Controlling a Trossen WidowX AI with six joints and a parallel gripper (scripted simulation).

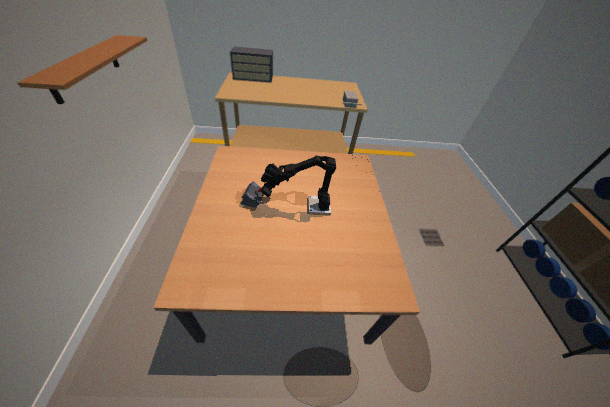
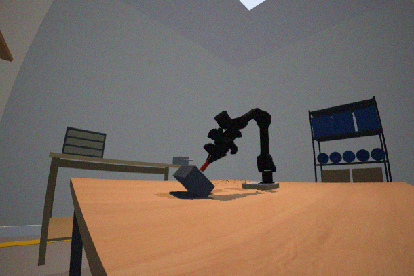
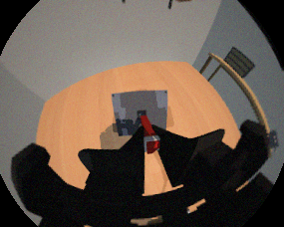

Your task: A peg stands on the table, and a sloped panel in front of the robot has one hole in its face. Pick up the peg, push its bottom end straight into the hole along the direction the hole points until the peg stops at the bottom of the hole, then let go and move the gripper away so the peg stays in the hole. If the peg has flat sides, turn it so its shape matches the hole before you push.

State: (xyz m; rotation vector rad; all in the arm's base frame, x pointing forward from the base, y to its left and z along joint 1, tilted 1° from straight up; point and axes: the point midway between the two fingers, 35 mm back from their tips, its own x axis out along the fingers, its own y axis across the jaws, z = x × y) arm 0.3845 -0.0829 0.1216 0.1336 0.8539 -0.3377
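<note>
The sloped panel is 6 cm ahead of my gripper tip, 2 cm to the right of it and 7 cm below it. From my gripper tip the other things lie so: red peg: 1 cm behind, 1 cm above.
</note>
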